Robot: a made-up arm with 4 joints. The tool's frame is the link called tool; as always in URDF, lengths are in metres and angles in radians. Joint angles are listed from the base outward.
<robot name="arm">
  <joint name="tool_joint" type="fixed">
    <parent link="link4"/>
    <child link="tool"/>
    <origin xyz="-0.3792 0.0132 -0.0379"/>
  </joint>
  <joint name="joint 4" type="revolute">
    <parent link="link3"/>
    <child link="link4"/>
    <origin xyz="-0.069 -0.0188 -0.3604"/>
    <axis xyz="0 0 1"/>
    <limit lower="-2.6" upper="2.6"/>
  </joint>
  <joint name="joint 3" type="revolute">
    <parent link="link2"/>
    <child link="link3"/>
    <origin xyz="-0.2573 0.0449 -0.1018"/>
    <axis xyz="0 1 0"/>
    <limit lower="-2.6" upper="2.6"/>
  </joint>
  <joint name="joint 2" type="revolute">
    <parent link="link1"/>
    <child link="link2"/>
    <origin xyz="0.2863 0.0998 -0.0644"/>
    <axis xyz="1 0 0"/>
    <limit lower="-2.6" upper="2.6"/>
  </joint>
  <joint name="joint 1" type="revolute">
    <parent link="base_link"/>
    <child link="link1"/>
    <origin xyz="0 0 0.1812"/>
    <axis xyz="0 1 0"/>
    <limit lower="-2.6" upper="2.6"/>
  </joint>
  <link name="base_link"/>
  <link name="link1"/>
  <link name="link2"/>
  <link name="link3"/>
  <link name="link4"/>
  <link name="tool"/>
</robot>
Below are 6 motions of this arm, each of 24 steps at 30 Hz.
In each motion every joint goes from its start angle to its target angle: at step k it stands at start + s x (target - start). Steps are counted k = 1, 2, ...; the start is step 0. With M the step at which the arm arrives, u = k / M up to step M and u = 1 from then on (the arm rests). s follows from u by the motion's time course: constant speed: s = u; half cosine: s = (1 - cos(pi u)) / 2; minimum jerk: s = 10 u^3 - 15 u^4 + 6 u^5.
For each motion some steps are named. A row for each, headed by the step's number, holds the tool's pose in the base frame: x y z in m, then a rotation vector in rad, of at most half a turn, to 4 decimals.
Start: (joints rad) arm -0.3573 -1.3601 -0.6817 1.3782
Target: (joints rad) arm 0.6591 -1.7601 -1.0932 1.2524
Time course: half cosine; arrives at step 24
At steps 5, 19, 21, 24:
5: 0.1212 -0.4564 0.4065 -1.7790 0.2927 1.3551
19: 0.4110 -0.3157 0.3182 -1.4611 0.5116 2.2882
21: 0.4312 -0.3012 0.2931 -1.4076 0.5111 2.3694
24: 0.4421 -0.2926 0.2773 -1.3741 0.5093 2.4165

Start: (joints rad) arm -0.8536 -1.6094 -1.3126 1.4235
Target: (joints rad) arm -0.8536 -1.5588 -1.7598 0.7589
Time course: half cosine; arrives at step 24
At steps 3, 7, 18, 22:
3: 0.0293 -0.2271 0.6607 -2.6988 -0.0612 0.9727
7: 0.0449 -0.2427 0.6595 -2.7151 -0.2513 0.9771
18: 0.1655 -0.2790 0.6533 -2.6110 -1.0512 1.0476
22: 0.1976 -0.2773 0.6510 -2.5569 -1.2035 1.0709

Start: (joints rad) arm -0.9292 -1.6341 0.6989 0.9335
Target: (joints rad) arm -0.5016 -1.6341 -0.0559 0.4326
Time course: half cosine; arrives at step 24
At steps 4, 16, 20, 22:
4: -0.4537 -0.1121 -0.0495 -1.0739 0.3161 -0.3472
16: -0.4154 -0.3329 0.0463 -1.5470 0.0711 -0.1570
20: -0.3804 -0.3931 0.0737 -1.6283 -0.0303 -0.0708
22: -0.3688 -0.4090 0.0808 -1.6461 -0.0601 -0.0453

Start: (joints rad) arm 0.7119 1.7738 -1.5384 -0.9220
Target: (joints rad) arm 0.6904 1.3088 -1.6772 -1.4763
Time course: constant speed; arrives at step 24
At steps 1, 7, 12, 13, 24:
1: 0.5417 0.4236 0.1670 1.1472 -0.2238 -2.4671
7: 0.5372 0.4077 0.1499 1.1511 -0.2557 -2.5002
12: 0.5326 0.3923 0.1390 1.1627 -0.2849 -2.5244
13: 0.5316 0.3891 0.1372 1.1660 -0.2909 -2.5289
24: 0.5184 0.3501 0.1261 1.2232 -0.3570 -2.5666

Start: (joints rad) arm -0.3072 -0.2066 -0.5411 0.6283
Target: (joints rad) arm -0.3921 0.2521 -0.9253 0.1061
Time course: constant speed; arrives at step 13
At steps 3, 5, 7, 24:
3: 0.1661 -0.1129 -0.5117 -0.3439 -0.9088 0.4835
5: 0.2062 -0.0396 -0.5270 -0.2504 -1.0059 0.3943
7: 0.2461 0.0371 -0.5314 -0.1497 -1.0962 0.3028
24: 0.3554 0.2732 -0.4741 0.1918 -1.3217 0.0184

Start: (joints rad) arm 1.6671 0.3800 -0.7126 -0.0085
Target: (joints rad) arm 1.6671 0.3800 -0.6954 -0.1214
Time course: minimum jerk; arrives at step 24
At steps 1, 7, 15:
1: -0.6871 0.3975 0.2974 0.1427 0.9435 -0.3743
7: -0.6842 0.4034 0.2985 0.1352 0.9478 -0.3900
15: -0.6727 0.4252 0.3015 0.1062 0.9637 -0.4490

